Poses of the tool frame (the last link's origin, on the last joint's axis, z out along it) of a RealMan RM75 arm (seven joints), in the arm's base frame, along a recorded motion.
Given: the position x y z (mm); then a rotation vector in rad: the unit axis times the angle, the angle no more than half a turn.
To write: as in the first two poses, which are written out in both.
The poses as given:
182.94 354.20 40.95 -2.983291 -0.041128 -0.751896
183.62 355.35 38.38 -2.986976 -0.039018 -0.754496
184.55 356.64 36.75 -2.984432 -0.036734 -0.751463
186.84 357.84 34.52 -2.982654 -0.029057 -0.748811
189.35 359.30 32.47 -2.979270 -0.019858 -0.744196
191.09 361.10 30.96 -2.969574 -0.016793 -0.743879
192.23 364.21 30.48 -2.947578 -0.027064 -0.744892
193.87 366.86 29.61 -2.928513 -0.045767 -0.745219
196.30 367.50 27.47 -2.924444 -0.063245 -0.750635
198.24 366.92 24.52 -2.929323 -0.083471 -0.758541
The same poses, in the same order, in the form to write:
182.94 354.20 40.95 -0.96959 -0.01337 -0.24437 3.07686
183.62 355.35 38.38 -0.96947 -0.01266 -0.24488 3.08104
184.55 356.64 36.75 -0.96966 -0.01194 -0.24416 3.07780
186.84 357.84 34.52 -0.96986 -0.00945 -0.24349 3.07535
189.35 359.30 32.47 -0.97017 -0.00647 -0.24234 3.07087
191.09 361.10 30.96 -0.97001 -0.00549 -0.24299 3.06137
192.23 364.21 30.48 -0.96948 -0.00890 -0.24500 3.04036
193.87 366.86 29.61 -0.96900 -0.01514 -0.24658 3.02219
196.30 367.50 27.47 -0.96839 -0.02094 -0.24856 3.01990
198.24 366.92 24.52 -0.96770 -0.02757 -0.25058 3.02709

